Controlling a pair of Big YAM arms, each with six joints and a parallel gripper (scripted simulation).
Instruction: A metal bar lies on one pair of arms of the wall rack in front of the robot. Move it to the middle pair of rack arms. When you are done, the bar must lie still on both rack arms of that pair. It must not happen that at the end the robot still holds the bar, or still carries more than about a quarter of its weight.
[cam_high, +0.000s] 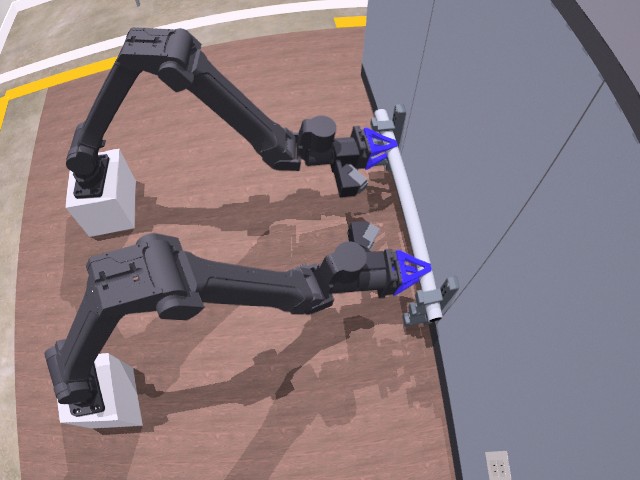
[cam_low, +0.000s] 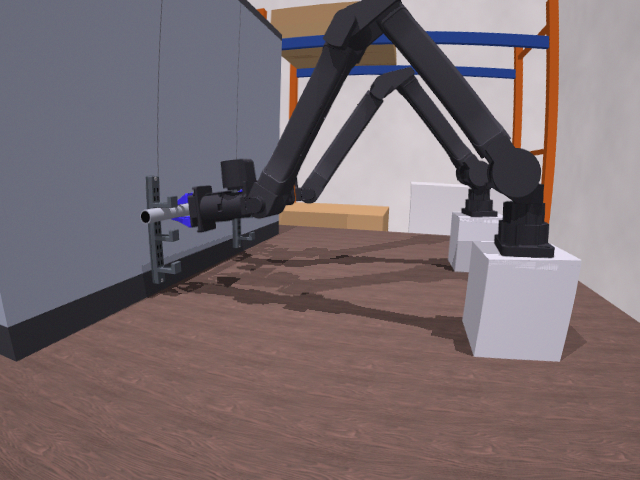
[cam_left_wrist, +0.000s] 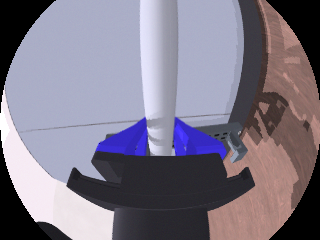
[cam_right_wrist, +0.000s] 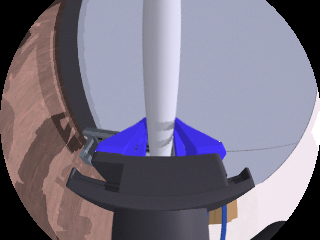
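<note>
My left hand is 150 mm to the left of the metal bar and 10 mm short of it. From my left hand the other things lie so: grey wall panel (260 mm above, 190 mm ahead, 180 mm to the right).
Now: the metal bar 150 mm to the left of my right hand and 10 mm behind it. From my right hand the other things lie so: grey wall panel: 260 mm above, 180 mm ahead, 120 mm to the left.
</note>
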